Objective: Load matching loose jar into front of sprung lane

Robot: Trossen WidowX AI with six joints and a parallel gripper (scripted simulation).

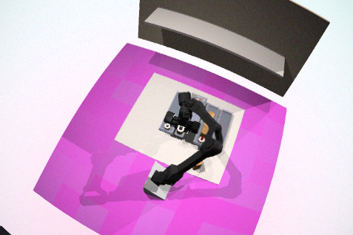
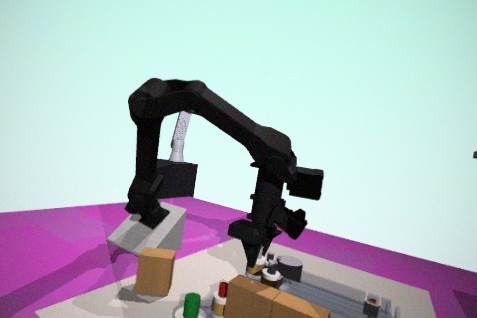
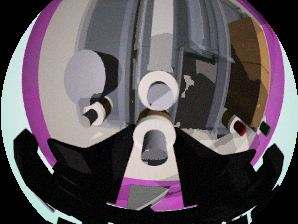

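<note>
My gripper tip is now 80 mm to the right of the grey cylinder, 40 mm short of it and 20 mm above it. The rest, counted from my gripper tip: grey lane unit: 150 mm ahead, 30 mm below, 10 mm to the right; then pusher plate: 150 mm ahead, 20 mm to the right.
</note>
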